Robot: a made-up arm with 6 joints. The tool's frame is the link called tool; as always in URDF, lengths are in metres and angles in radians.
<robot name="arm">
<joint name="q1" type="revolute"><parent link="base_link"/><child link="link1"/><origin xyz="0.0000 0.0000 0.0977" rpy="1.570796 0.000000 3.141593"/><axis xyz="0 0 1"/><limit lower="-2.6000" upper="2.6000" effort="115" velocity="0.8"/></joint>
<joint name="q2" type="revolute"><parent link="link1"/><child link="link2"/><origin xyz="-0.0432 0.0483 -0.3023" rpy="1.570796 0.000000 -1.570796"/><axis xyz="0 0 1"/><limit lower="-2.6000" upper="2.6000" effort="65" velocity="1.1"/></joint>
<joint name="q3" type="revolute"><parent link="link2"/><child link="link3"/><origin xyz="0.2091 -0.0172 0.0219" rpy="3.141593 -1.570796 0.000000"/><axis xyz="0 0 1"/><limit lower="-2.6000" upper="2.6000" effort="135" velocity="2.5"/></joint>
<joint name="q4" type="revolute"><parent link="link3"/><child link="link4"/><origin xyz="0.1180 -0.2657 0.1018" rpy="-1.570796 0.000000 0.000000"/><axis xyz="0 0 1"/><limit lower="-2.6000" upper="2.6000" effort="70" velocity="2.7"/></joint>
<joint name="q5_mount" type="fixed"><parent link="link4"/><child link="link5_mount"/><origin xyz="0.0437 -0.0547 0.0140" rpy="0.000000 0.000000 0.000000"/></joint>
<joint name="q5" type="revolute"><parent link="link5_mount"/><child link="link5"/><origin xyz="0.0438 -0.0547 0.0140" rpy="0.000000 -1.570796 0.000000"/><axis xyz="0 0 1"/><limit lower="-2.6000" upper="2.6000" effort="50" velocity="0.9"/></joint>
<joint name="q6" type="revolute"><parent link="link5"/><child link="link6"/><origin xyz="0.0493 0.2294 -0.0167" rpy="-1.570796 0.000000 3.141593"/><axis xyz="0 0 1"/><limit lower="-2.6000" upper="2.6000" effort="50" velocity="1.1"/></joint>
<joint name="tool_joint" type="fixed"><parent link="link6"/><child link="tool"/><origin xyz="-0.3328 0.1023 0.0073" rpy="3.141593 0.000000 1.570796"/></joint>
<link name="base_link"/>
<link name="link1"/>
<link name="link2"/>
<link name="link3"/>
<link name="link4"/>
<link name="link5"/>
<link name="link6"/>
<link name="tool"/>
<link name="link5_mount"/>
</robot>
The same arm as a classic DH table. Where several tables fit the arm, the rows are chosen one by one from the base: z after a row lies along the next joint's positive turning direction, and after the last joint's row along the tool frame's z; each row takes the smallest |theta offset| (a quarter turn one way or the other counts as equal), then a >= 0, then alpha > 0; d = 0 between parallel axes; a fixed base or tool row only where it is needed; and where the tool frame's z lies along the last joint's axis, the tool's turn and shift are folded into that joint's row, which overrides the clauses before.
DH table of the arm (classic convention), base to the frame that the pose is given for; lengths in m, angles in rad. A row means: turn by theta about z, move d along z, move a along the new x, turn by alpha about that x. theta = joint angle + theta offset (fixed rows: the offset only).
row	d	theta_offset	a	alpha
base (fixed)	0.0977	0	0	-1.5708
q1	-0.3023	-1.5708	0.0483	-1.5708
q2	0.0651	1.5708	0.0172	-1.5708
q3	0.3109	-1.5708	0.118	-1.5708
q4	-0.2377	-1.5708	0.1094	1.5708
q5	-0.1042	1.5708	0.0493	1.5708
q6	0	-0.2982	0.3482	3.1416
tool (fixed)	0.2221	1.2726	0	0
Joint limits (rad, base to tool): -2.6..2.6 -2.6..2.6 -2.6..2.6 -2.6..2.6 -2.6..2.6 -2.6..2.6

